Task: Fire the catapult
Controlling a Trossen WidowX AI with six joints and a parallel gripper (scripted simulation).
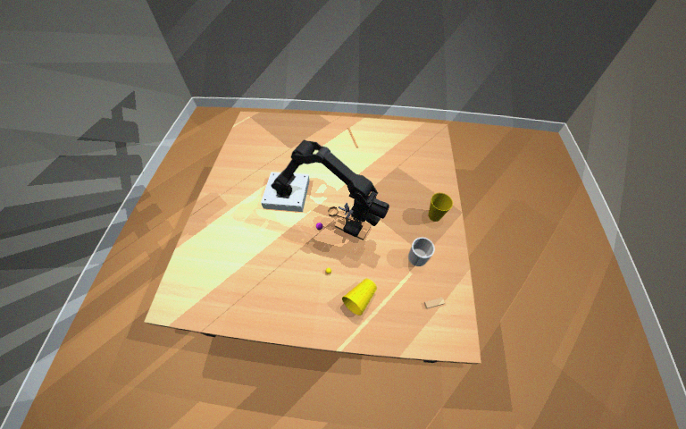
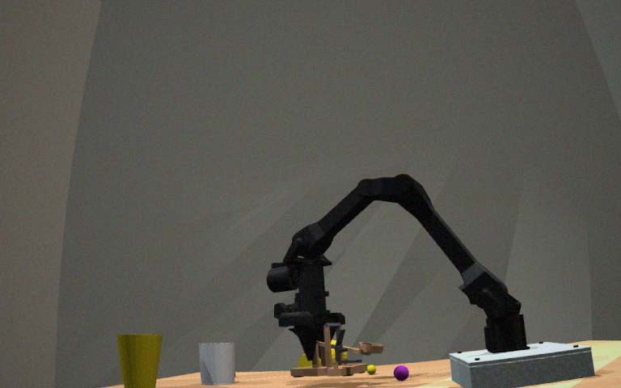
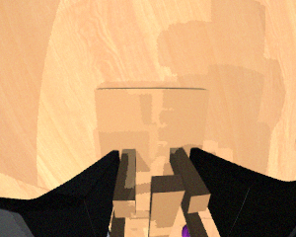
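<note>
Right now the purple ball is 180 mm behind my gripper tip, 10 mm to the right of it and 40 mm below it. The rest, counted from my gripper tip: white mug (270 mm ahead, 80 mm to the right, 30 mm below); wooden catapult (60 mm behind, 40 mm to the left, 20 mm above); yellow ball (90 mm behind, 210 mm to the right, 40 mm below).
</note>
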